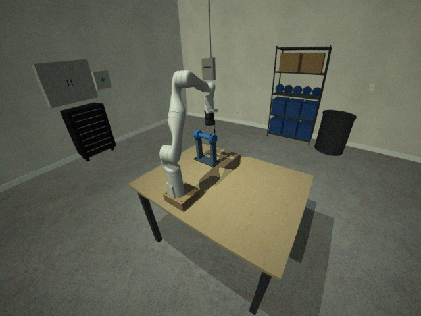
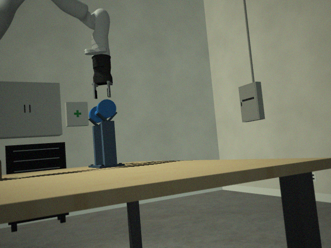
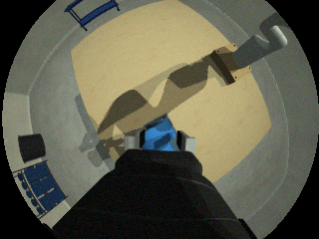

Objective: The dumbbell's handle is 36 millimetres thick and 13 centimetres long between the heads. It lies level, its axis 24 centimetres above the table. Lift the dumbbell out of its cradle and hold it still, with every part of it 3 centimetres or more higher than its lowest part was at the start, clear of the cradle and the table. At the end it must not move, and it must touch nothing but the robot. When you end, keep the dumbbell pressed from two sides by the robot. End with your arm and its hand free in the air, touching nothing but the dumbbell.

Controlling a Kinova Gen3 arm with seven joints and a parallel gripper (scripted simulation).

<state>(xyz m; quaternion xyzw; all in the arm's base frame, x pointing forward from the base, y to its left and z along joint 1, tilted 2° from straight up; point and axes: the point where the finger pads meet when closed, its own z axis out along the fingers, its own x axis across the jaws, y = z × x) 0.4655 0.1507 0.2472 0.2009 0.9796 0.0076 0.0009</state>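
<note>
Now: the blue dumbbell 80 mm to the left of my hand and 60 mm below it. From my hand the other things lie so: cradle: 200 mm below, 80 mm to the left.
</note>
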